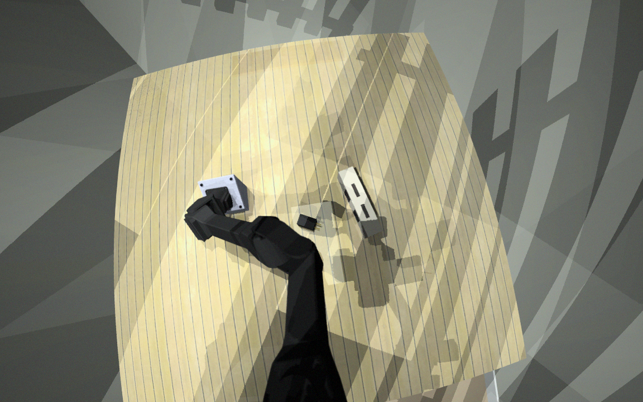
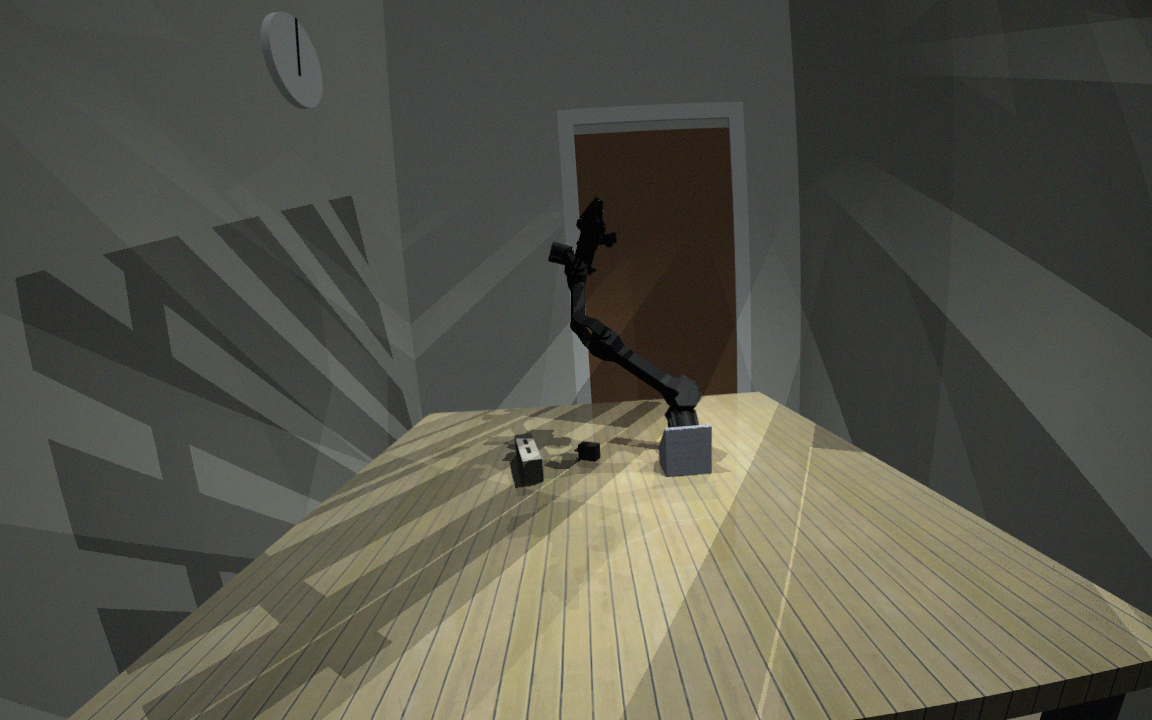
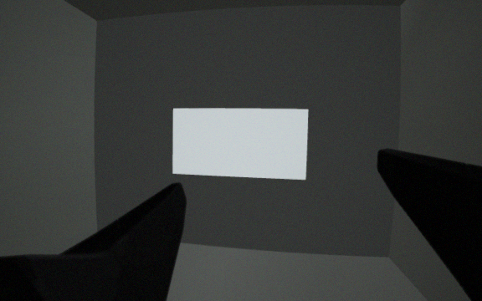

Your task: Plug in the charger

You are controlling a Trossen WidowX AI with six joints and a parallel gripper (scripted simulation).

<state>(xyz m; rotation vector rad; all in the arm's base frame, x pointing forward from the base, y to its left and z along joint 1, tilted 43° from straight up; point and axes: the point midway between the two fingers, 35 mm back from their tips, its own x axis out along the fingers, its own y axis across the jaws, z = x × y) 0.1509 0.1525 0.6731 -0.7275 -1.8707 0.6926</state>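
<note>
Right now my gripper tip is 680 mm above the two-prong charger, 240 mm to the right of it and 90 mm short of it.
</note>
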